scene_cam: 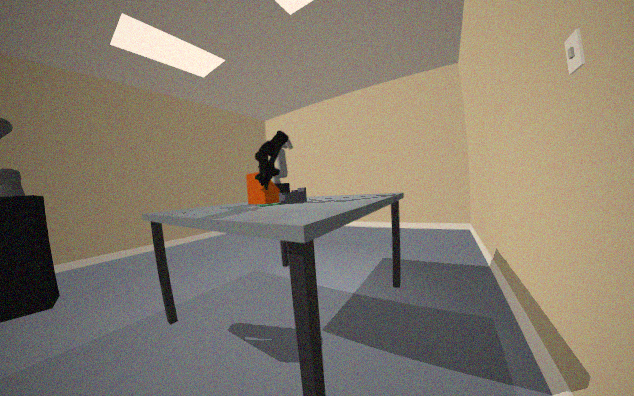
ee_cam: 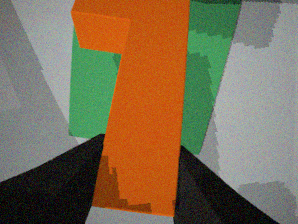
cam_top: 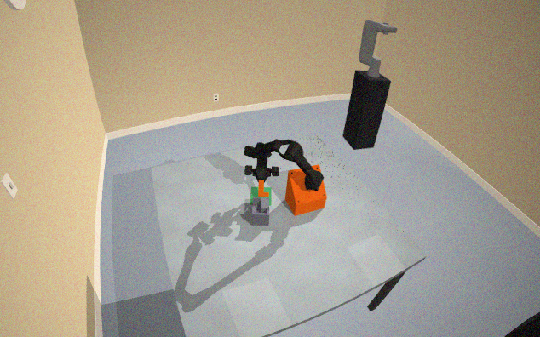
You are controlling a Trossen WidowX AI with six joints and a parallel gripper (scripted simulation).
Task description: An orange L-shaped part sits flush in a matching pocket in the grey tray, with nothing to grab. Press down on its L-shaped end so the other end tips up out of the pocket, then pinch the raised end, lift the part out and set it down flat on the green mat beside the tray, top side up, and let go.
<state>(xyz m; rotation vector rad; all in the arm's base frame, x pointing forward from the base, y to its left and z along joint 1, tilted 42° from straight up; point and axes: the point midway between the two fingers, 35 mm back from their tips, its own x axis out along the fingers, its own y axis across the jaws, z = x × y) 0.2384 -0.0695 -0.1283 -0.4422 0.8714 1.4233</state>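
My gripper tip is 3 cm to the right of the orange l-shaped part, 3 cm above it and 1 cm past it. The rest, counted from my gripper tip: green mat: 10 cm below, 2 cm to the left.
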